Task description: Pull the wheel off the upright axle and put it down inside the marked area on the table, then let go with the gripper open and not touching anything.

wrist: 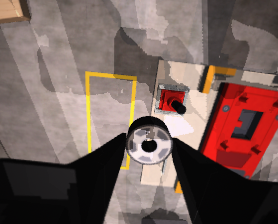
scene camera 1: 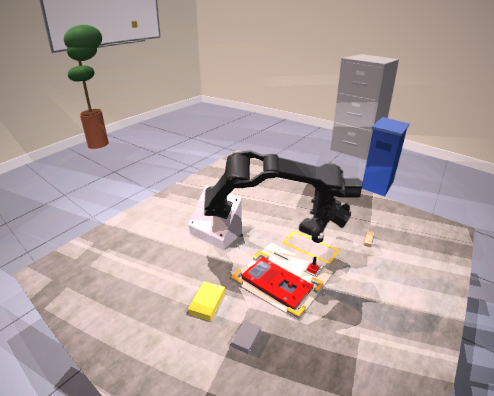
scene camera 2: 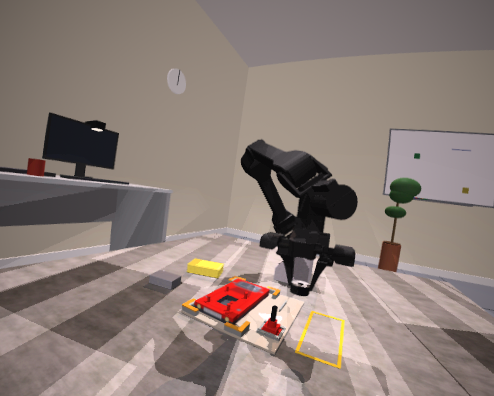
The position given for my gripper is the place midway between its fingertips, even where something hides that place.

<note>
My gripper [scene camera 2: 300, 287] holds a wheel [wrist: 153, 152]. Also in view: a red fixture plate [scene camera 2: 231, 303] and a yellow block [scene camera 1: 209, 296].
My gripper shows as well in the wrist view [wrist: 148, 139] and in scene camera 1 [scene camera 1: 317, 236]. The wrist view does not show the yellow block: it is out of frame.
</note>
